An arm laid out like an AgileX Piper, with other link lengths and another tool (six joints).
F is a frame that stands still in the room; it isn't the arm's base.
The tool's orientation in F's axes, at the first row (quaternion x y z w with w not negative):
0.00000, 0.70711, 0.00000, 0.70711
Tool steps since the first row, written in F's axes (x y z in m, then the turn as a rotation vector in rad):
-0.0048, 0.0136, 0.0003, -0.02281, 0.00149, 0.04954
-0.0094, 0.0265, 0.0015, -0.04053, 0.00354, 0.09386
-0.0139, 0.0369, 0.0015, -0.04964, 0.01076, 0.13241
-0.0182, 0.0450, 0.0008, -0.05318, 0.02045, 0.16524
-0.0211, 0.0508, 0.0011, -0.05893, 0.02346, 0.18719
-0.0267, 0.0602, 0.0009, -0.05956, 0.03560, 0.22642
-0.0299, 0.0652, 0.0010, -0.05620, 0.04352, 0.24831
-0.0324, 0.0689, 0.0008, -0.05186, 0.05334, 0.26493
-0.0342, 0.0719, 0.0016, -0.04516, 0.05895, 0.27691
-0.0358, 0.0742, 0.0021, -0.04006, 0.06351, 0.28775
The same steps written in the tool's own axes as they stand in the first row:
-0.0003, 0.0136, -0.0048, -0.04954, 0.00149, -0.02281
-0.0015, 0.0265, -0.0094, -0.09386, 0.00354, -0.04053
-0.0015, 0.0369, -0.0139, -0.13241, 0.01076, -0.04964
-0.0008, 0.0450, -0.0182, -0.16524, 0.02045, -0.05318
-0.0011, 0.0508, -0.0211, -0.18719, 0.02346, -0.05893
-0.0009, 0.0602, -0.0267, -0.22642, 0.03560, -0.05956
-0.0010, 0.0652, -0.0299, -0.24831, 0.04352, -0.05620
-0.0008, 0.0689, -0.0324, -0.26493, 0.05334, -0.05186
-0.0016, 0.0719, -0.0342, -0.27691, 0.05895, -0.04516
-0.0021, 0.0742, -0.0358, -0.28775, 0.06351, -0.04006

